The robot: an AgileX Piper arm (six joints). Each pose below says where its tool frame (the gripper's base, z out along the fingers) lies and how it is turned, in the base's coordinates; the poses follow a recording.
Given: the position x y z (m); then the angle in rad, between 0 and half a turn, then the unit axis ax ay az.
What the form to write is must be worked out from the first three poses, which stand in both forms.
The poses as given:
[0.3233 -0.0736 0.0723 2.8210 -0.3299 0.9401 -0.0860]
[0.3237 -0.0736 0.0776 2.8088 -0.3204 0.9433 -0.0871]
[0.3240 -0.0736 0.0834 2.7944 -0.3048 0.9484 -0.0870]
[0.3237 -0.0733 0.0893 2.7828 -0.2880 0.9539 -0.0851]
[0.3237 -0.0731 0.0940 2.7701 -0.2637 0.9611 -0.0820]
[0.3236 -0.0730 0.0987 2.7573 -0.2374 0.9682 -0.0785]
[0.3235 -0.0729 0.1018 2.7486 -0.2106 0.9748 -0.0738]
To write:
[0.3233 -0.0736 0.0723 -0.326 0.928 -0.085 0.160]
[0.3237 -0.0736 0.0776 -0.316 0.930 -0.086 0.166]
[0.3240 -0.0736 0.0834 -0.300 0.934 -0.086 0.173]
[0.3237 -0.0733 0.0893 -0.283 0.939 -0.084 0.178]
[0.3237 -0.0731 0.0940 -0.259 0.945 -0.081 0.185]
[0.3236 -0.0730 0.0987 -0.233 0.950 -0.077 0.191]
[0.3235 -0.0729 0.1018 -0.207 0.956 -0.072 0.195]

